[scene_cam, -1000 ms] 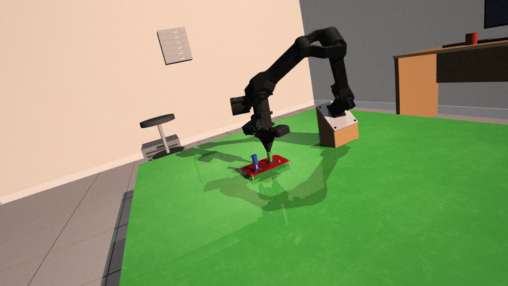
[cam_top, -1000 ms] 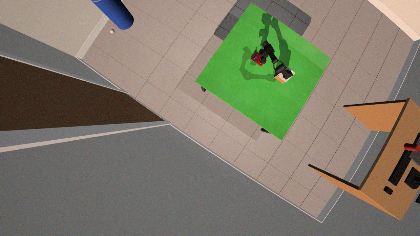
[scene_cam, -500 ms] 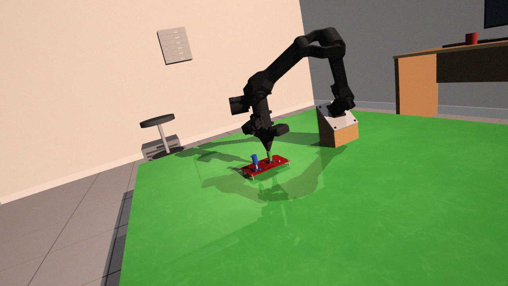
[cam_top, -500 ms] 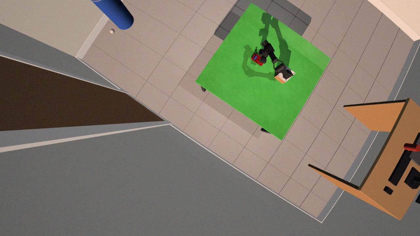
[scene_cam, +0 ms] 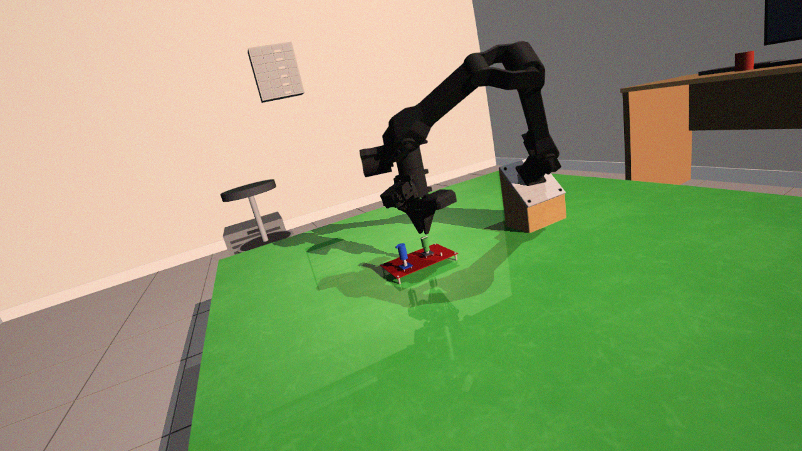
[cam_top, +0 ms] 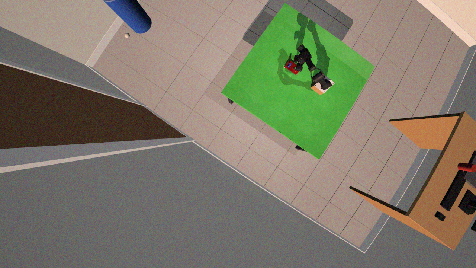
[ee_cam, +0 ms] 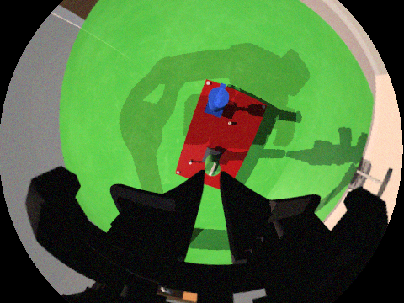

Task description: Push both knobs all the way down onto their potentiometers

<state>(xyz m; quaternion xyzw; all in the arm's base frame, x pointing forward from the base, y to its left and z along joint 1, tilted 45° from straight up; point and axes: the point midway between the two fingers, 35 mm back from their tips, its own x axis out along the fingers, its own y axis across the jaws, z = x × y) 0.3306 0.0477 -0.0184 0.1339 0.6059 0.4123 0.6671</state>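
Now: gripper tip 2 cm above the green knob. Also, from my gripper tip: blue knob: 7 cm ahead, 3 cm to the left, 1 cm below.
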